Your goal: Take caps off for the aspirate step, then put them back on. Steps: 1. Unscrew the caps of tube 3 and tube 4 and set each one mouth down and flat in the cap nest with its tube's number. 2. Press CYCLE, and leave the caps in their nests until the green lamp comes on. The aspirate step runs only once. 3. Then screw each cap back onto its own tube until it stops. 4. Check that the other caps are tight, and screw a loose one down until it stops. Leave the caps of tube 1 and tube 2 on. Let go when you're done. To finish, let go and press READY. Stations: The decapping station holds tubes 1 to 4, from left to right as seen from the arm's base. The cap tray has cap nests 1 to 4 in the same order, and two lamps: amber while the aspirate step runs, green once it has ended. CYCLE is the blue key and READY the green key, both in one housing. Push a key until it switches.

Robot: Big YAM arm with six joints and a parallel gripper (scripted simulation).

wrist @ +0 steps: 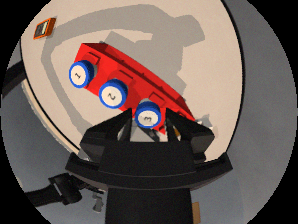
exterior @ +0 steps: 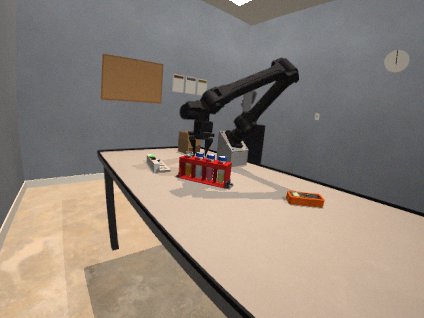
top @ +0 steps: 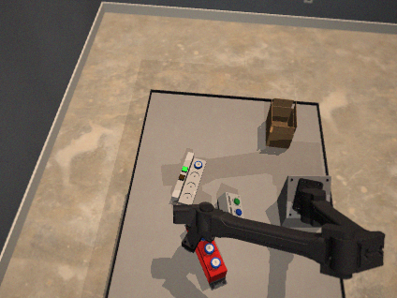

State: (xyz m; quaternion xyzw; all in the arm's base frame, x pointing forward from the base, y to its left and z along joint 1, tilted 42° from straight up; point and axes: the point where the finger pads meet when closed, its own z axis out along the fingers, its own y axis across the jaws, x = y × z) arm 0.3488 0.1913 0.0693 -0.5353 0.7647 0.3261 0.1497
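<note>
The blue tube cap is 350 mm to the right of my hand, 100 mm below it and 60 mm ahead of it. Also, from my hand: green key (170 mm to the right, 110 mm behind, 50 mm below); key housing (150 mm to the right, 100 mm behind, 60 mm below); blue key (130 mm to the right, 120 mm behind, 50 mm below).
</note>
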